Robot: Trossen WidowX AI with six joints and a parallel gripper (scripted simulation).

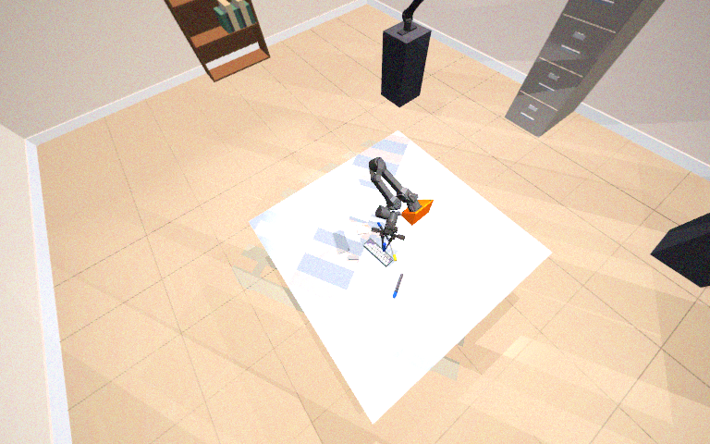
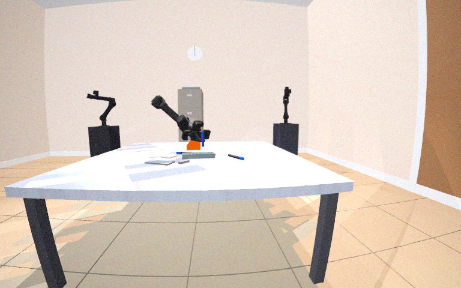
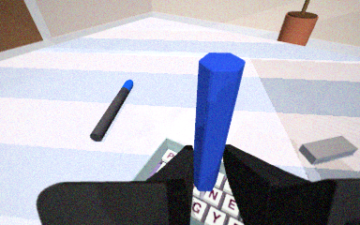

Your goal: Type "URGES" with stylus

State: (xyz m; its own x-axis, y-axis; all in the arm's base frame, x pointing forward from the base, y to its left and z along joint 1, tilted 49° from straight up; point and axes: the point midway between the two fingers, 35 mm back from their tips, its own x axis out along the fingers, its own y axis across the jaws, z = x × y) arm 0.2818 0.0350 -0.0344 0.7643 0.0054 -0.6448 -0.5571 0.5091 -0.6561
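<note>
My gripper tip is 2 cm above the blue stylus. Also, from my gripper tip: yellow pen 8 cm below, 5 cm behind, 3 cm to the left; grey block 15 cm ahead, 10 cm to the right, 9 cm below.
</note>
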